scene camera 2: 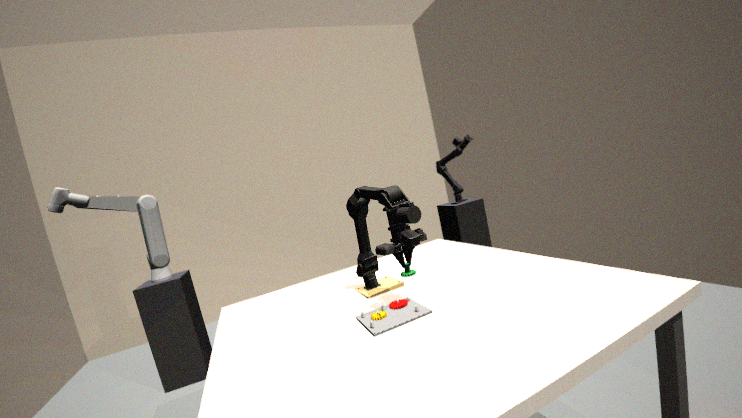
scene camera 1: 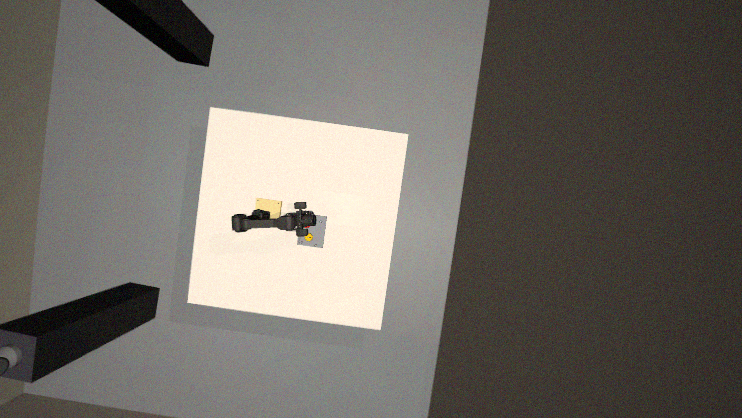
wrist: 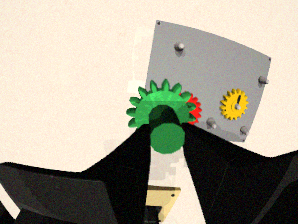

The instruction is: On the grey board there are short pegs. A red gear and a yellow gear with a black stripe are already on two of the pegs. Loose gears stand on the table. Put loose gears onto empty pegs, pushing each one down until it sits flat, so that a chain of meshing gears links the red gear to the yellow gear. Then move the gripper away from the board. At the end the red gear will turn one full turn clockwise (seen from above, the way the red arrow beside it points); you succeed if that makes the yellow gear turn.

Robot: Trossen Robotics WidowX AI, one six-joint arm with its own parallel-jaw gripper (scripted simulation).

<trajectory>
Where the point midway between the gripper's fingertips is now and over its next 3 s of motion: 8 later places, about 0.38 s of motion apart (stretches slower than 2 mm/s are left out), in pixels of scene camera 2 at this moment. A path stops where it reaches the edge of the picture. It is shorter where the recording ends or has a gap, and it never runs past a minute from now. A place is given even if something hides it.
The gripper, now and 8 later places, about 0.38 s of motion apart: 406,266; 400,272; 394,277; 388,282; 383,287; 379,289; 379,288; 380,292; 380,296
</trajectory>
